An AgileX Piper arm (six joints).
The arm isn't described. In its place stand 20 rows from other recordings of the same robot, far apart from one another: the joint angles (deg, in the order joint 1, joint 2, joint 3, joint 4, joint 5, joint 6), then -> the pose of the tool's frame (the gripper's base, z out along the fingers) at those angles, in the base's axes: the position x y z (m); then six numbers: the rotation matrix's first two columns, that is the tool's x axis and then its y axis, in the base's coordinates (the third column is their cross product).
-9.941 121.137 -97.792 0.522 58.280 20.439 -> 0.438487, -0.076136, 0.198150, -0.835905, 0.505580, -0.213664, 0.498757, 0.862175, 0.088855
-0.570 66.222 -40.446 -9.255 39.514 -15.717 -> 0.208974, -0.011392, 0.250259, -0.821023, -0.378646, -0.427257, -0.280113, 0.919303, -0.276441
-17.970 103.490 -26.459 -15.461 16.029 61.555 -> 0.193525, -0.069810, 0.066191, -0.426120, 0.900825, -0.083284, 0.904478, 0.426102, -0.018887
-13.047 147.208 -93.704 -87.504 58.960 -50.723 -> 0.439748, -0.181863, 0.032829, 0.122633, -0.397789, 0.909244, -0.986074, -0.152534, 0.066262
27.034 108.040 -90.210 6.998 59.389 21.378 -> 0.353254, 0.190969, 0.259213, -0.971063, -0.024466, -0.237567, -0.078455, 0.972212, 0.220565
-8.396 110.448 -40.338 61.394 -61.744 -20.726 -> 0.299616, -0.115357, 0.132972, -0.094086, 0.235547, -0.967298, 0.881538, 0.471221, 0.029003
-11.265 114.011 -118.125 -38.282 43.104 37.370 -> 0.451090, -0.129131, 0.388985, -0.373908, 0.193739, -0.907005, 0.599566, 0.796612, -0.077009
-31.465 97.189 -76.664 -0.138 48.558 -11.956 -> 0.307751, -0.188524, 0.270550, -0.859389, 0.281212, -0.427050, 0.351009, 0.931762, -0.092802
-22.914 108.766 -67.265 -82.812 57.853 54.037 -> 0.315860, -0.216507, 0.209915, -0.910856, 0.158393, -0.381121, 0.412630, 0.369252, -0.832700
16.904 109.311 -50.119 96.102 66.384 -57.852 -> 0.284814, 0.173205, 0.161860, -0.996396, 0.012790, -0.083852, -0.077307, 0.269881, 0.959785
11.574 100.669 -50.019 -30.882 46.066 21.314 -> 0.286090, 0.024256, 0.144955, -0.974775, -0.219861, -0.038396, -0.190499, 0.909236, -0.370134
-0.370 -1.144 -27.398 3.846 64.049 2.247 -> -0.007925, 0.005540, 0.266786, -0.508852, 0.071736, -0.857860, -0.010672, 0.995920, 0.089611
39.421 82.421 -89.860 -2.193 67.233 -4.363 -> 0.228853, 0.183966, 0.409195, -0.572279, -0.587947, -0.571677, -0.673672, 0.734568, -0.081093
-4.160 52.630 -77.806 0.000 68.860 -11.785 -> 0.135685, -0.009869, 0.459024, -0.625102, -0.159313, -0.764112, -0.056316, 0.985603, -0.159423
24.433 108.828 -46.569 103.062 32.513 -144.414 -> 0.283090, 0.180945, 0.120227, -0.115683, -0.641852, -0.758053, -0.949503, 0.295545, -0.105341
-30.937 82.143 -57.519 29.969 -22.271 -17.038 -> 0.276398, -0.185749, 0.344362, 0.126462, 0.143559, -0.981528, 0.655088, 0.730932, 0.191309
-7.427 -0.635 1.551 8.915 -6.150 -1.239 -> 0.054640, -0.008646, 0.214300, 0.192615, 0.108693, -0.975236, 0.120960, 0.983637, 0.133520
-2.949 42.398 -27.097 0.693 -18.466 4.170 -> 0.157979, -0.008487, 0.331626, 0.145898, 0.076748, -0.986318, 0.043109, 0.995546, 0.083843
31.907 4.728 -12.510 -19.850 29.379 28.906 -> 0.048793, 0.012522, 0.238251, -0.293405, 0.047769, -0.954794, -0.333051, 0.931073, 0.148928
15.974 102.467 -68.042 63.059 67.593 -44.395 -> 0.305607, 0.165493, 0.236109, -0.885619, -0.330652, -0.326111, -0.452273, 0.454557, 0.767351
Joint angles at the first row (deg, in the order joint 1, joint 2, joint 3, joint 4, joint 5, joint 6):
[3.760 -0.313 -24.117 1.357 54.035 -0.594]
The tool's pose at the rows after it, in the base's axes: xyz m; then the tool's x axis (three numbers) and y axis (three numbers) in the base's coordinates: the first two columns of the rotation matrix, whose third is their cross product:
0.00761, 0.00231, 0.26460, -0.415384, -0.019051, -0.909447, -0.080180, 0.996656, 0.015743
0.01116, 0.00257, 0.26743, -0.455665, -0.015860, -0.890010, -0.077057, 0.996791, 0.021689
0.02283, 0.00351, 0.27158, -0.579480, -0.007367, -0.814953, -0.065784, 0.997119, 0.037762
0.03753, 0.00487, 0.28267, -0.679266, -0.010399, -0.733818, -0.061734, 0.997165, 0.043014
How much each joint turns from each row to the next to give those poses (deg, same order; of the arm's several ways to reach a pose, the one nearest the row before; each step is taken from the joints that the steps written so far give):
[0.002 0.000 0.001 0.049 -0.044 0.240]
[-0.002 2.389 -0.942 0.001 1.094 0.354]
[0.002 6.878 -2.130 0.072 3.495 0.987]
[0.006 7.927 -3.693 0.232 3.131 0.166]

